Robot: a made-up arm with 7 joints. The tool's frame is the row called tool. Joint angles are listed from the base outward.
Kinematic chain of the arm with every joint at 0, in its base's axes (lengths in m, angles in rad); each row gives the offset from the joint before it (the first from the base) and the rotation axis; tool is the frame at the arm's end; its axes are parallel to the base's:
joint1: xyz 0 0 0.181 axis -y
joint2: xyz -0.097 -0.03 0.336 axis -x
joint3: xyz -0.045 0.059 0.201 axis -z
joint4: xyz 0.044 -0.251 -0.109 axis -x
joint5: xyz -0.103 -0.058 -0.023 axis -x
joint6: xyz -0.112 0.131 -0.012 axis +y
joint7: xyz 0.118 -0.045 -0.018 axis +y
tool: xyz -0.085 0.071 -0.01
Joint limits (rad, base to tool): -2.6..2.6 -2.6..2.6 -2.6..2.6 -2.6..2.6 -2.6..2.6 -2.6..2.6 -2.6..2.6
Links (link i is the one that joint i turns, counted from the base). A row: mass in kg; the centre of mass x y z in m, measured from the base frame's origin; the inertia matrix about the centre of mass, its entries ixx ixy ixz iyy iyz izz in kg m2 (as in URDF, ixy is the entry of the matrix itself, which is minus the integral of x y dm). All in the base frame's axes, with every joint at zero. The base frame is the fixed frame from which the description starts. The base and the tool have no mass.
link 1: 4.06; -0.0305 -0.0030 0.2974; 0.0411 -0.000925 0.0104 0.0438 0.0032 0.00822
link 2: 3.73; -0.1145 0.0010 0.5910; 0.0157 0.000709 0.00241 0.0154 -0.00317 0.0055
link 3: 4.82; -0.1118 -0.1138 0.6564; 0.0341 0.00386 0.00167 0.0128 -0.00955 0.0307
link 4: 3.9; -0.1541 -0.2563 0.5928; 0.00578 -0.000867 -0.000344 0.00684 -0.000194 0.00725
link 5: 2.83; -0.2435 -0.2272 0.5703; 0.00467 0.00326 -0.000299 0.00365 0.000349 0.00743
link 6: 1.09; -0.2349 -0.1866 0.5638; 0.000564 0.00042 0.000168 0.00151 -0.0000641 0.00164
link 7: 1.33; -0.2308 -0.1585 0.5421; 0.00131 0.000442 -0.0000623 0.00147 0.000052 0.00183
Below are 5 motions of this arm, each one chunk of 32 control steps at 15 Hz.
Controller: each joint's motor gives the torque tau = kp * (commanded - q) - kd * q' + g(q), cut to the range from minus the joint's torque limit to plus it. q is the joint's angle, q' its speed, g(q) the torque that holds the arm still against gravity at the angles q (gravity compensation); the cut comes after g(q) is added. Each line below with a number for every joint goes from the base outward.
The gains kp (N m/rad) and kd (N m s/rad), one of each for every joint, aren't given. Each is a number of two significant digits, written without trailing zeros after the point. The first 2 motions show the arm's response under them.
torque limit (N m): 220 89 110 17 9.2 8.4 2.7
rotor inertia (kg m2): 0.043 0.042 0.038 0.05 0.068 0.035 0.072
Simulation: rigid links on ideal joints. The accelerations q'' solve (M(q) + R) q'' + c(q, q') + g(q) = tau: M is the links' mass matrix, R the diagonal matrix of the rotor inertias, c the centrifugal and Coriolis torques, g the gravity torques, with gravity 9.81 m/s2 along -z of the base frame. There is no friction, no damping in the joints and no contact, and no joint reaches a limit. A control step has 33 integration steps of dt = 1/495 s. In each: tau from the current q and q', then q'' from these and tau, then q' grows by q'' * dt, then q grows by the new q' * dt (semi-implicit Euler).
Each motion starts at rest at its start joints. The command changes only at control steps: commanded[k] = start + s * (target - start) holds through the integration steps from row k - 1 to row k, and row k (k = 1, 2, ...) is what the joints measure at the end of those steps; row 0 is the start. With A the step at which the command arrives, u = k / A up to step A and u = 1 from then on. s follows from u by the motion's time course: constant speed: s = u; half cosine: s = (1 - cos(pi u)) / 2; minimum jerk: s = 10 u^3 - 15 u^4 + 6 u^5; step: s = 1 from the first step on.
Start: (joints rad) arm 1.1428 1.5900 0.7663 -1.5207 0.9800 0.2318 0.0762
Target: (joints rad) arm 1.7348 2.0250 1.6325 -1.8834 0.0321 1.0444 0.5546
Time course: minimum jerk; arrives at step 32
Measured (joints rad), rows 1 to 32:
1: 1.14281 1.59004 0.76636 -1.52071 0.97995 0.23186 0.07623
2: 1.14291 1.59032 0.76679 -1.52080 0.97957 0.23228 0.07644
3: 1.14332 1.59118 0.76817 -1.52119 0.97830 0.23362 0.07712
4: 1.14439 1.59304 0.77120 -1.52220 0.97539 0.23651 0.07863
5: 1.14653 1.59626 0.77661 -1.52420 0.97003 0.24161 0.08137
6: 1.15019 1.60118 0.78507 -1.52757 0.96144 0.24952 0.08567
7: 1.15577 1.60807 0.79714 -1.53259 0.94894 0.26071 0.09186
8: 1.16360 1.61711 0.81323 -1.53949 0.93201 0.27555 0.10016
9: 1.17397 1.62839 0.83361 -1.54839 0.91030 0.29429 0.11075
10: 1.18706 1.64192 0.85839 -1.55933 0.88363 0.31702 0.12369
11: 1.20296 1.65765 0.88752 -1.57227 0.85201 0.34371 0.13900
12: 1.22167 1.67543 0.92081 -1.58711 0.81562 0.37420 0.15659
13: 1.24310 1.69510 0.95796 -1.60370 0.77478 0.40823 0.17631
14: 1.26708 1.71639 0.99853 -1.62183 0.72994 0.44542 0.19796
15: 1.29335 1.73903 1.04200 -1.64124 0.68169 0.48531 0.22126
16: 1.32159 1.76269 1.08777 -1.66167 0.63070 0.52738 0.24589
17: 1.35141 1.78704 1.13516 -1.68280 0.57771 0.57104 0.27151
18: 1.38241 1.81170 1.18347 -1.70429 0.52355 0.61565 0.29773
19: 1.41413 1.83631 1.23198 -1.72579 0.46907 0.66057 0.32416
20: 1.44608 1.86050 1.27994 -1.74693 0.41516 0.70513 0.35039
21: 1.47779 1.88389 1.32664 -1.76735 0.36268 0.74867 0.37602
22: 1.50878 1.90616 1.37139 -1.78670 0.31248 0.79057 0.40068
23: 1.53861 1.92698 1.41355 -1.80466 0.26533 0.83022 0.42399
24: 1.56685 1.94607 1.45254 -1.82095 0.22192 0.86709 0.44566
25: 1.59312 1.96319 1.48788 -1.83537 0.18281 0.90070 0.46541
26: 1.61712 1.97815 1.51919 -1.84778 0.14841 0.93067 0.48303
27: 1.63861 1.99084 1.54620 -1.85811 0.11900 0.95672 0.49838
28: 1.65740 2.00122 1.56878 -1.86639 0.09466 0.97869 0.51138
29: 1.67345 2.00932 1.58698 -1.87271 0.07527 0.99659 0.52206
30: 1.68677 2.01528 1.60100 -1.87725 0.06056 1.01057 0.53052
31: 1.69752 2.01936 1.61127 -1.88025 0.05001 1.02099 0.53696
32: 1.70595 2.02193 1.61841 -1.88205 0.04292 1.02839 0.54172
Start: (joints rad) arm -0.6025 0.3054 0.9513 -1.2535 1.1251 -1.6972 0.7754
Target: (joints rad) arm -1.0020 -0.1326 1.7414 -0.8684 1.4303 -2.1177 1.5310
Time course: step
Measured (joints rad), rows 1 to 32:
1: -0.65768 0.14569 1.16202 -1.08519 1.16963 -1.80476 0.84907
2: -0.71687 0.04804 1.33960 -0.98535 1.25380 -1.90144 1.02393
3: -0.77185 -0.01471 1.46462 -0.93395 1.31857 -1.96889 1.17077
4: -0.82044 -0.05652 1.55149 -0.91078 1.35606 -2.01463 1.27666
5: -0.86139 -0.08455 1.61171 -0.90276 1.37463 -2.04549 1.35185
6: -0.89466 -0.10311 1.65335 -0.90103 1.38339 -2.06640 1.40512
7: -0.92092 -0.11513 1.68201 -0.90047 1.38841 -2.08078 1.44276
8: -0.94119 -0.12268 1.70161 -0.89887 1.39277 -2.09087 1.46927
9: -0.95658 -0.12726 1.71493 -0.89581 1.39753 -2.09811 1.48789
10: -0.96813 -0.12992 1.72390 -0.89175 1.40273 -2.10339 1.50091
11: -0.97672 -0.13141 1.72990 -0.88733 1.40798 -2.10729 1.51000
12: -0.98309 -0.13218 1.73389 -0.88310 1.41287 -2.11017 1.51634
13: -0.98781 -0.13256 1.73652 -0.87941 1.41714 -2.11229 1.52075
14: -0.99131 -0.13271 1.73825 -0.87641 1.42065 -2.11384 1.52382
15: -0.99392 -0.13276 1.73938 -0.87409 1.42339 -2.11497 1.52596
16: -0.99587 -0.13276 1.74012 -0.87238 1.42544 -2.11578 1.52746
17: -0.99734 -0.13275 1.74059 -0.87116 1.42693 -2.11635 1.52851
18: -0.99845 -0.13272 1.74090 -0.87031 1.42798 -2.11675 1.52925
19: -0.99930 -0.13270 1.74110 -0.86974 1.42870 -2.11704 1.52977
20: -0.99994 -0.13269 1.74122 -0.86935 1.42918 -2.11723 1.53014
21: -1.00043 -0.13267 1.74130 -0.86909 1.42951 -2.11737 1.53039
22: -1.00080 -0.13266 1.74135 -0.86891 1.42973 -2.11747 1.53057
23: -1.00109 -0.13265 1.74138 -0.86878 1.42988 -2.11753 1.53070
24: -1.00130 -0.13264 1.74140 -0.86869 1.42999 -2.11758 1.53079
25: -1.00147 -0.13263 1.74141 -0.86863 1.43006 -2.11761 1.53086
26: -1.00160 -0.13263 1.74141 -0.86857 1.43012 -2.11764 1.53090
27: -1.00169 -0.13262 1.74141 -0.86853 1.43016 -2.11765 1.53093
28: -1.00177 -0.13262 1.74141 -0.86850 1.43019 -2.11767 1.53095
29: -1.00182 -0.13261 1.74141 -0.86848 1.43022 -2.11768 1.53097
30: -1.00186 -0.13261 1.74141 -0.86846 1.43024 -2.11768 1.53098
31: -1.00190 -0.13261 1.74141 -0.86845 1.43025 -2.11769 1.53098
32: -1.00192 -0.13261 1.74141 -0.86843 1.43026 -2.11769 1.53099
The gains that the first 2 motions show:
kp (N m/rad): 330 240 240 19 12 21 14
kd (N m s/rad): 100 37 46 3 2.4 4.3 3.1
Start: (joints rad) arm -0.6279 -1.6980 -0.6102 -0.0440 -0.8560 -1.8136 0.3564
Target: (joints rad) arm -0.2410 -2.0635 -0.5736 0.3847 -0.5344 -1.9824 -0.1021
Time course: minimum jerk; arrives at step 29
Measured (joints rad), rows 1 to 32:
1: -0.62787 -1.69804 -0.61020 -0.04394 -0.85598 -1.81361 0.35636
2: -0.62768 -1.69835 -0.61021 -0.04353 -0.85584 -1.81370 0.35608
3: -0.62707 -1.69931 -0.61021 -0.04229 -0.85532 -1.81401 0.35517
4: -0.62573 -1.70136 -0.61015 -0.03975 -0.85410 -1.81472 0.35319
5: -0.62333 -1.70492 -0.60998 -0.03545 -0.85181 -1.81601 0.34968
6: -0.61958 -1.71033 -0.60965 -0.02901 -0.84812 -1.81803 0.34422
7: -0.61420 -1.71783 -0.60912 -0.02016 -0.84275 -1.82093 0.33650
8: -0.60699 -1.72758 -0.60835 -0.00872 -0.83551 -1.82479 0.32627
9: -0.59781 -1.73961 -0.60734 0.00537 -0.82630 -1.82965 0.31340
10: -0.58660 -1.75389 -0.60607 0.02205 -0.81510 -1.83553 0.29788
11: -0.57337 -1.77028 -0.60455 0.04117 -0.80195 -1.84240 0.27978
12: -0.55819 -1.78857 -0.60280 0.06249 -0.78701 -1.85017 0.25927
13: -0.54122 -1.80848 -0.60084 0.08570 -0.77046 -1.85875 0.23660
14: -0.52267 -1.82969 -0.59871 0.11041 -0.75256 -1.86801 0.21212
15: -0.50280 -1.85182 -0.59644 0.13619 -0.73361 -1.87779 0.18621
16: -0.48191 -1.87448 -0.59409 0.16258 -0.71393 -1.88792 0.15931
17: -0.46035 -1.89724 -0.59169 0.18911 -0.69388 -1.89824 0.13190
18: -0.43848 -1.91969 -0.58930 0.21527 -0.67383 -1.90853 0.10447
19: -0.41667 -1.94141 -0.58695 0.24059 -0.65415 -1.91863 0.07751
20: -0.39530 -1.96202 -0.58471 0.26462 -0.63520 -1.92834 0.05149
21: -0.37473 -1.98114 -0.58259 0.28695 -0.61733 -1.93750 0.02688
22: -0.35529 -1.99847 -0.58065 0.30721 -0.60084 -1.94595 0.00408
23: -0.33728 -2.01377 -0.57892 0.32511 -0.58601 -1.95356 -0.01656
24: -0.32094 -2.02684 -0.57741 0.34044 -0.57304 -1.96024 -0.03478
25: -0.30647 -2.03759 -0.57614 0.35309 -0.56208 -1.96591 -0.05039
26: -0.29397 -2.04605 -0.57513 0.36308 -0.55321 -1.97054 -0.06333
27: -0.28346 -2.05231 -0.57436 0.37052 -0.54639 -1.97417 -0.07363
28: -0.27485 -2.05663 -0.57382 0.37570 -0.54150 -1.97686 -0.08150
29: -0.26795 -2.05938 -0.57349 0.37906 -0.53830 -1.97874 -0.08729
30: -0.26245 -2.06106 -0.57333 0.38117 -0.53641 -1.98001 -0.09147
31: -0.25808 -2.06206 -0.57327 0.38246 -0.53541 -1.98084 -0.09447
32: -0.25460 -2.06266 -0.57326 0.38325 -0.53495 -1.98139 -0.09664

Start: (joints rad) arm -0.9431 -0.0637 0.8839 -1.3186 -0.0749 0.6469 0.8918
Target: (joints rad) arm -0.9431 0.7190 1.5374 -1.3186 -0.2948 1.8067 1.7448
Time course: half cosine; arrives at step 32
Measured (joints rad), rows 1 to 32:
1: -0.94311 -0.06311 0.88427 -1.31862 -0.07520 0.64752 0.89224
2: -0.94315 -0.06084 0.88576 -1.31870 -0.07619 0.65003 0.89401
3: -0.94320 -0.05616 0.88900 -1.31885 -0.07797 0.65551 0.89786
4: -0.94327 -0.04859 0.89442 -1.31903 -0.08052 0.66471 0.90430
5: -0.94335 -0.03790 0.90226 -1.31923 -0.08382 0.67807 0.91370
6: -0.94344 -0.02400 0.91265 -1.31942 -0.08788 0.69586 0.92623
7: -0.94354 -0.00692 0.92562 -1.31961 -0.09271 0.71816 0.94200
8: -0.94363 0.01327 0.94115 -1.31981 -0.09831 0.74494 0.96100
9: -0.94374 0.03641 0.95914 -1.32002 -0.10468 0.77606 0.98316
10: -0.94385 0.06230 0.97946 -1.32025 -0.11179 0.81132 1.00834
11: -0.94396 0.09072 1.00195 -1.32049 -0.11959 0.85045 1.03636
12: -0.94407 0.12139 1.02642 -1.32074 -0.12803 0.89310 1.06700
13: -0.94418 0.15403 1.05262 -1.32100 -0.13702 0.93890 1.09997
14: -0.94428 0.18834 1.08034 -1.32124 -0.14648 0.98744 1.13499
15: -0.94436 0.22397 1.10930 -1.32145 -0.15630 1.03826 1.17174
16: -0.94443 0.26059 1.13923 -1.32163 -0.16639 1.09088 1.20987
17: -0.94447 0.29786 1.16984 -1.32176 -0.17662 1.14481 1.24904
18: -0.94447 0.33541 1.20085 -1.32183 -0.18689 1.19952 1.28886
19: -0.94444 0.37289 1.23196 -1.32182 -0.19709 1.25450 1.32897
20: -0.94436 0.40993 1.26286 -1.32173 -0.20712 1.30922 1.36898
21: -0.94424 0.44620 1.29326 -1.32155 -0.21685 1.36315 1.40852
22: -0.94408 0.48133 1.32287 -1.32128 -0.22621 1.41577 1.44719
23: -0.94387 0.51500 1.35140 -1.32092 -0.23510 1.46657 1.48464
24: -0.94363 0.54688 1.37857 -1.32049 -0.24344 1.51506 1.52051
25: -0.94336 0.57667 1.40413 -1.31999 -0.25115 1.56077 1.55444
26: -0.94307 0.60408 1.42783 -1.31944 -0.25818 1.60325 1.58611
27: -0.94277 0.62884 1.44943 -1.31885 -0.26447 1.64210 1.61521
28: -0.94246 0.65071 1.46873 -1.31825 -0.26998 1.67695 1.64147
29: -0.94215 0.66948 1.48555 -1.31765 -0.27467 1.70745 1.66461
30: -0.94186 0.68496 1.49972 -1.31708 -0.27851 1.73332 1.68443
31: -0.94159 0.69700 1.51110 -1.31656 -0.28150 1.75431 1.70072
32: -0.94134 0.70547 1.51959 -1.31610 -0.28362 1.77021 1.71332

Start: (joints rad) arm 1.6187 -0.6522 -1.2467 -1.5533 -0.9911 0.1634 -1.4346
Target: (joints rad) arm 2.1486 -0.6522 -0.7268 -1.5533 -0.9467 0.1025 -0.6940
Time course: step
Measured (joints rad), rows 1 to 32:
1: 1.68198 -0.64073 -1.12955 -1.54676 -1.05057 0.11410 -1.36933
2: 1.77606 -0.64560 -1.00631 -1.55523 -1.05065 0.10793 -1.19990
3: 1.85827 -0.64807 -0.91529 -1.55698 -1.00939 0.11509 -1.05348
4: 1.92383 -0.64907 -0.85194 -1.55391 -0.96704 0.12101 -0.94772
5: 1.97481 -0.64975 -0.80891 -1.55089 -0.93825 0.12328 -0.87306
6: 2.01411 -0.65041 -0.78009 -1.54950 -0.92362 0.12269 -0.82044
7: 2.04435 -0.65104 -0.76101 -1.54951 -0.91912 0.12048 -0.78328
8: 2.06764 -0.65157 -0.74849 -1.55025 -0.92040 0.11763 -0.75701
9: 2.08561 -0.65195 -0.74034 -1.55120 -0.92426 0.11477 -0.73843
10: 2.09952 -0.65221 -0.73509 -1.55204 -0.92877 0.11219 -0.72530
11: 2.11030 -0.65235 -0.73174 -1.55268 -0.93295 0.11001 -0.71603
12: 2.11867 -0.65241 -0.72963 -1.55310 -0.93642 0.10826 -0.70949
13: 2.12519 -0.65243 -0.72831 -1.55335 -0.93913 0.10688 -0.70489
14: 2.13028 -0.65242 -0.72751 -1.55347 -0.94116 0.10582 -0.70165
15: 2.13425 -0.65239 -0.72704 -1.55351 -0.94265 0.10502 -0.69937
16: 2.13736 -0.65236 -0.72677 -1.55351 -0.94373 0.10440 -0.69777
17: 2.13979 -0.65233 -0.72663 -1.55349 -0.94451 0.10394 -0.69664
18: 2.14169 -0.65230 -0.72657 -1.55346 -0.94507 0.10359 -0.69585
19: 2.14318 -0.65228 -0.72655 -1.55343 -0.94548 0.10333 -0.69529
20: 2.14434 -0.65226 -0.72656 -1.55341 -0.94578 0.10313 -0.69491
21: 2.14526 -0.65224 -0.72658 -1.55338 -0.94600 0.10298 -0.69463
22: 2.14598 -0.65223 -0.72661 -1.55336 -0.94617 0.10287 -0.69444
23: 2.14654 -0.65222 -0.72664 -1.55335 -0.94629 0.10278 -0.69431
24: 2.14698 -0.65222 -0.72666 -1.55334 -0.94638 0.10271 -0.69421
25: 2.14733 -0.65221 -0.72668 -1.55333 -0.94646 0.10266 -0.69415
26: 2.14760 -0.65221 -0.72671 -1.55332 -0.94651 0.10263 -0.69410
27: 2.14782 -0.65221 -0.72672 -1.55332 -0.94655 0.10260 -0.69407
28: 2.14798 -0.65221 -0.72674 -1.55331 -0.94659 0.10257 -0.69405
29: 2.14812 -0.65220 -0.72675 -1.55331 -0.94661 0.10256 -0.69403
30: 2.14822 -0.65220 -0.72676 -1.55331 -0.94663 0.10254 -0.69402
31: 2.14830 -0.65220 -0.72677 -1.55331 -0.94665 0.10253 -0.69402
32: 2.14837 -0.65220 -0.72677 -1.55330 -0.94666 0.10253 -0.69401

